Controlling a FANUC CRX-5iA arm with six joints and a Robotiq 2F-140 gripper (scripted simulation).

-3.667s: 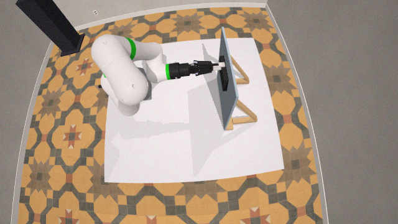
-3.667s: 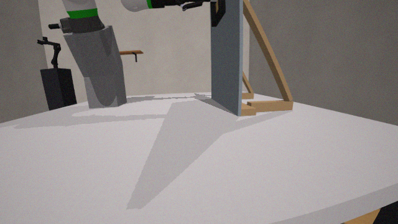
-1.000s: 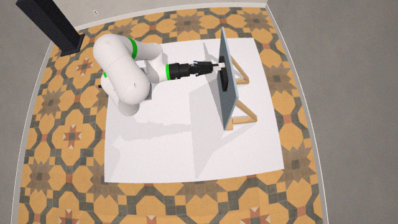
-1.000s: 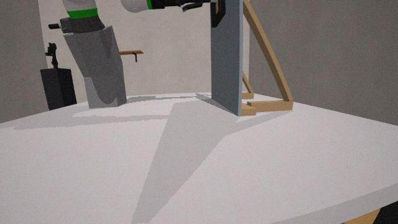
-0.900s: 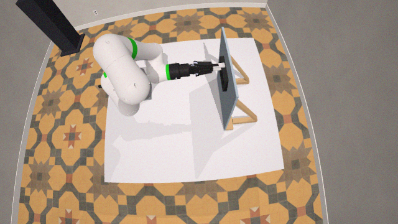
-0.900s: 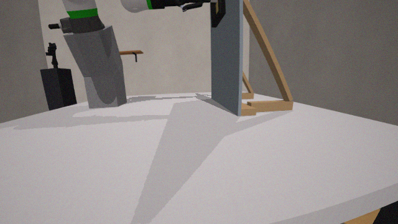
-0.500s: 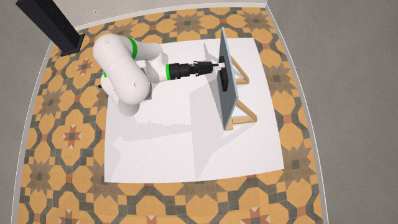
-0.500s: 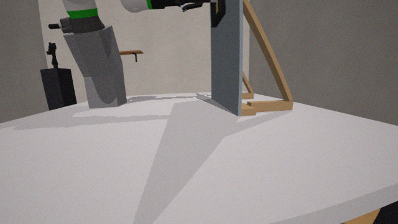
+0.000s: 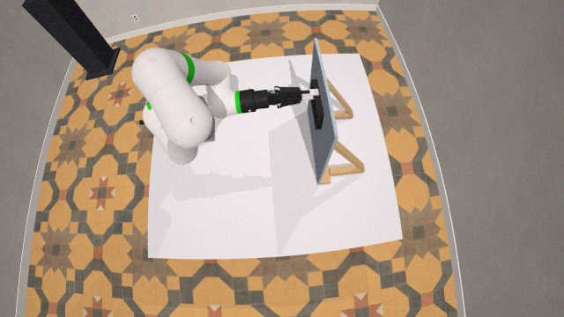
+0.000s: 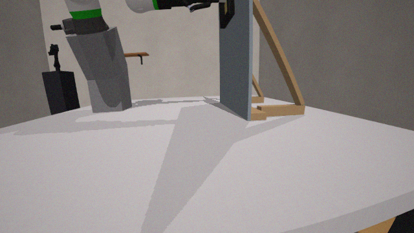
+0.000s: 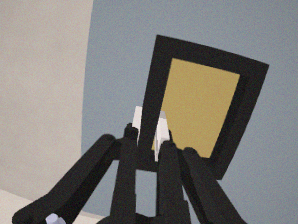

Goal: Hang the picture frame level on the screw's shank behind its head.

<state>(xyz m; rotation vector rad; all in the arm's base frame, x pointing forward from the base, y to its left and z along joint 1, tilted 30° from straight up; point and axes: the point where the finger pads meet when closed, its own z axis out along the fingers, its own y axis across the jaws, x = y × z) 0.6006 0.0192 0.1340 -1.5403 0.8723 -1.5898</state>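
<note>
The picture frame lies 4 cm ahead of my hand, 2 cm to the right of it and 5 cm below it. The rest, counted from my hand: grey-blue board 5 cm ahead, 21 cm below.
</note>
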